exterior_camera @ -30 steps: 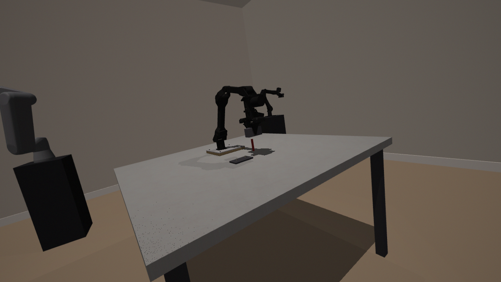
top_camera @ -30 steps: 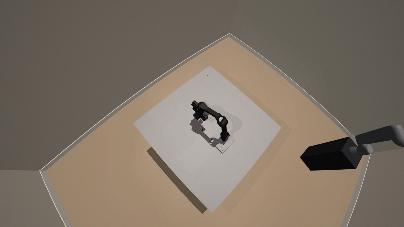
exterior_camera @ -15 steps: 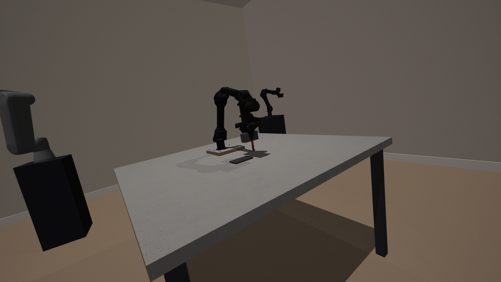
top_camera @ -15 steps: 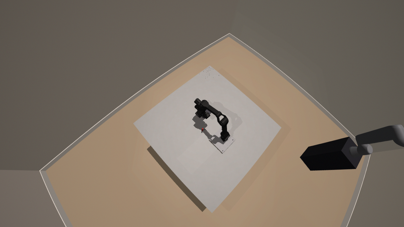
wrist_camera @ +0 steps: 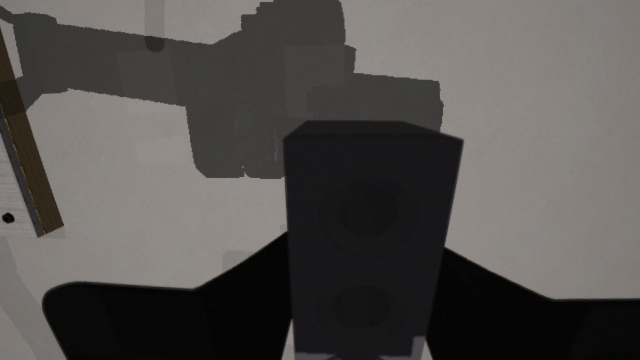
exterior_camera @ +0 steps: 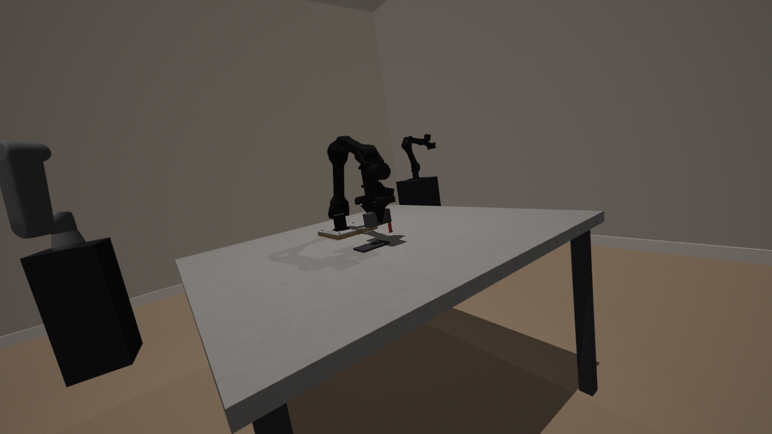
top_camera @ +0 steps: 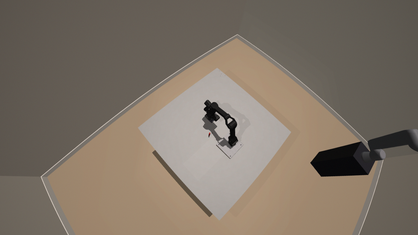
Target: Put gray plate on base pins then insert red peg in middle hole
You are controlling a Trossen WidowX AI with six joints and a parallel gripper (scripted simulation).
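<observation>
Right now the dark base is 80 mm below my gripper tip and 40 mm to the right of it. The rest, counted from my gripper tip: red peg: 150 mm behind, 120 mm to the left, 50 mm below; gray plate: 30 mm above.
</observation>
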